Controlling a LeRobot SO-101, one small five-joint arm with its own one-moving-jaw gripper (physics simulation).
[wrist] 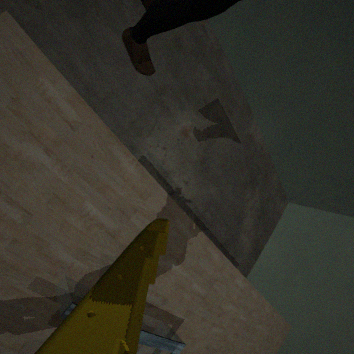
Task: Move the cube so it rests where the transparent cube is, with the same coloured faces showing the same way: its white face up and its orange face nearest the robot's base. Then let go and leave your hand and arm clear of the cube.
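Frame: origin at the arm's base, x back, y left, z down, level; centimetres.
Seen in the pictures: hand at its tool point: (167, 232).
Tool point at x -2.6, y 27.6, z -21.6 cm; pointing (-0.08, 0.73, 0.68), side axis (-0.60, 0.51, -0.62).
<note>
A point is followed by its place in that frame.
The yellow notched fixed jaw of my gripper (158, 231) {z -22.0, x -2.0, y 27.4 cm} rises from the bottom edge of the wrist view, its tip near the middle, over the wooden table top. The moving jaw is swung out of the picture, so the gripper is fully open, with nothing held. The cube and the transparent cube do not show in this view.
The wooden table top (60, 165) {z 0.0, x -1.4, y 26.9 cm} ends at a long diagonal edge, with grey floor beyond. A blue-grey strip (162, 341) {z -6.0, x -29.0, y 15.6 cm} lies partly hidden behind the jaw. A person's dark leg (180, 15) and brown shoe (138, 55) show at the top. Green walls stand at the right.
</note>
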